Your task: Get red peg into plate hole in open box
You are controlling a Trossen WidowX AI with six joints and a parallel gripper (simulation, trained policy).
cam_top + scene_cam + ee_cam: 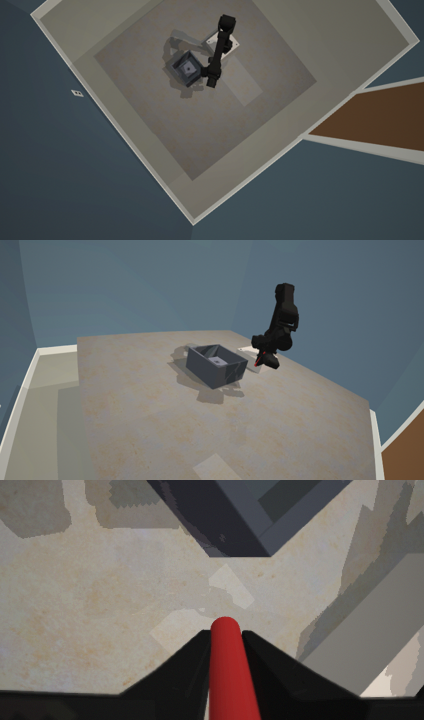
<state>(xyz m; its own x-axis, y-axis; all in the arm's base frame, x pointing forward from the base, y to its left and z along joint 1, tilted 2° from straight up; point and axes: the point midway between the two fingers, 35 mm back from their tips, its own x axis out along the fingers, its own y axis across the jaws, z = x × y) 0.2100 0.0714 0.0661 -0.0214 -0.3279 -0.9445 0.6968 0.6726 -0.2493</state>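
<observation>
Right now my gripper tip is 140 mm to the left of the light plate, 100 mm short of it and 50 mm above it. Also, from my gripper tip: red peg 30 mm above, 10 mm to the left; then grey box 140 mm to the right, 100 mm ahead, 70 mm below.
</observation>
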